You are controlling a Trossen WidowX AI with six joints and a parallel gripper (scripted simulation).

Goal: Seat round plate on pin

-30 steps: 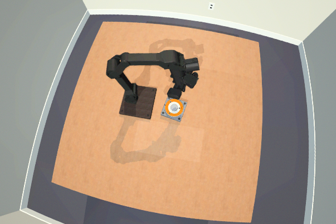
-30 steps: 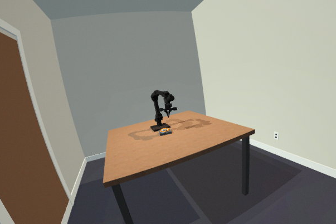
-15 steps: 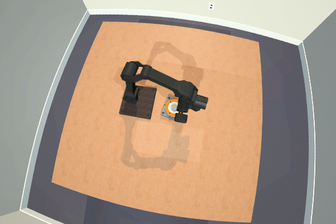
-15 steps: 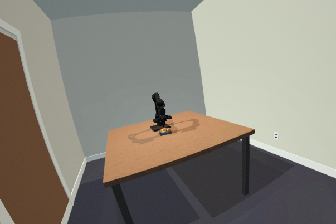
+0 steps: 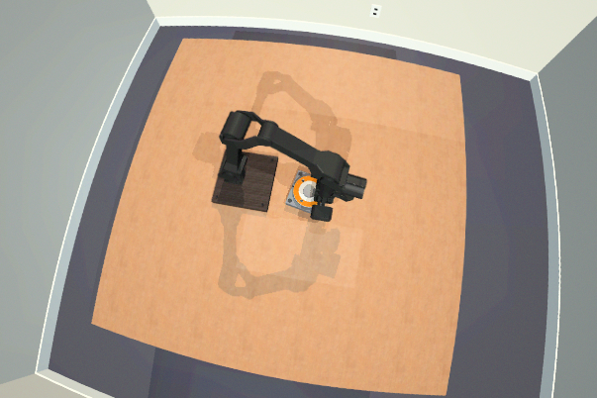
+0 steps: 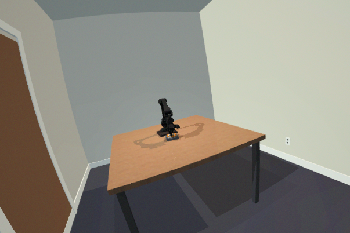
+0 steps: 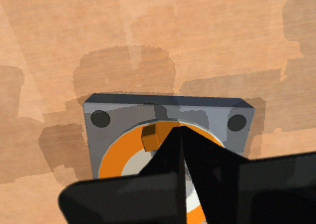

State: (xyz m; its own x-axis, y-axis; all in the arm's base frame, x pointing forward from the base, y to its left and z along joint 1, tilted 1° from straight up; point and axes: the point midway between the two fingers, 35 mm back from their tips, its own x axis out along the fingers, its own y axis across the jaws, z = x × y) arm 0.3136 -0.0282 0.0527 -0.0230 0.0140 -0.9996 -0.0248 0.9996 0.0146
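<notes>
My gripper tip is 2 cm to the right of the round plate and 2 cm past it. The rest, counted from my gripper tip: square grey base (5 cm behind, 2 cm below, 1 cm to the left).
</notes>
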